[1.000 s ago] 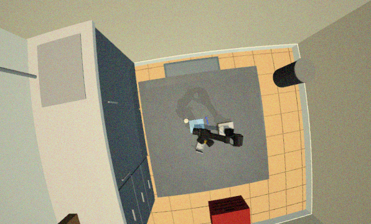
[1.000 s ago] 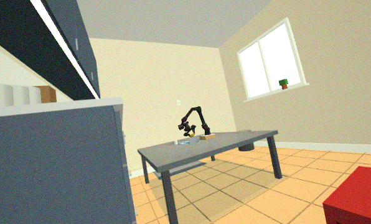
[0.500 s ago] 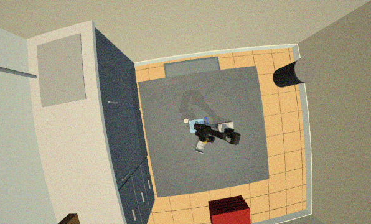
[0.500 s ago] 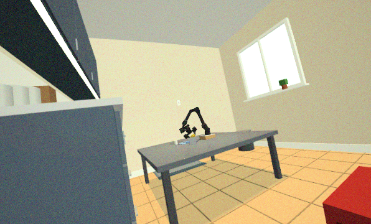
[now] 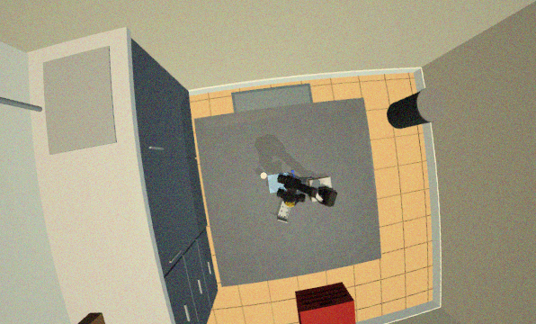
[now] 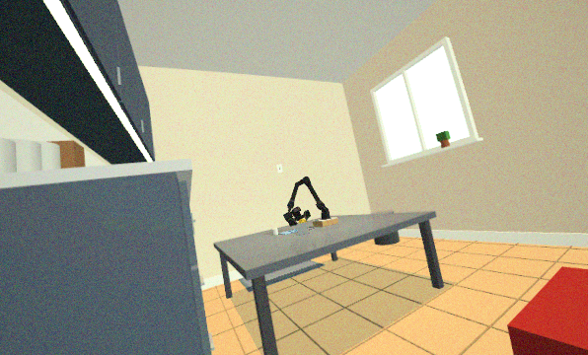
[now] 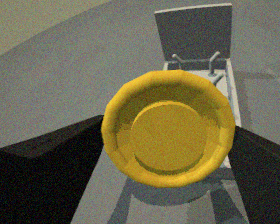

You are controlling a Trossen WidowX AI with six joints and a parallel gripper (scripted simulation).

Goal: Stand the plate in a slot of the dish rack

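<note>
Right now the grey dish rack is 50 mm to the left of my gripper tip, 40 mm below it and 30 mm ahead of it. From my gripper tip the other things lie so: light blue square mat 150 mm to the right, 70 mm ahead, 60 mm below; then blue spoon 200 mm to the right, 60 mm below, 40 mm behind; then yellow plate 10 mm to the right.
</note>
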